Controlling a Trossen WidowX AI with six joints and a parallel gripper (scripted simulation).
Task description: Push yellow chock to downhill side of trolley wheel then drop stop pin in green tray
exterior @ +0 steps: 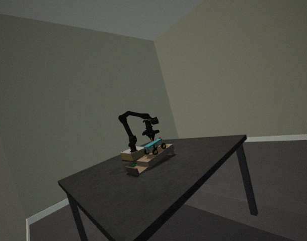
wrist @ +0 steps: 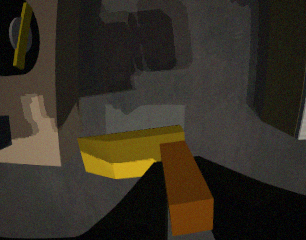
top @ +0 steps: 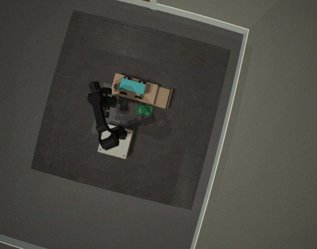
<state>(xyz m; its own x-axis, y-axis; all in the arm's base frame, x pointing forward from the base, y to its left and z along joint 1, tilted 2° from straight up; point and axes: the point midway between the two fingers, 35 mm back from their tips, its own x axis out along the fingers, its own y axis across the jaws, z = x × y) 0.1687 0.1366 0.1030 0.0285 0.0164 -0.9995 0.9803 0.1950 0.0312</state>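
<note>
Now: gripper tip 14 cm short of the red-headed stop pin and 1 cm to the left of it. The rest, counted from my gripper tip: teal trolley (16 cm ahead, 11 cm to the right, 2 cm below); then raised end wall (38 cm to the right, 18 cm ahead, 10 cm below); then yellow chock (2 cm ahead, 1 cm below).
</note>
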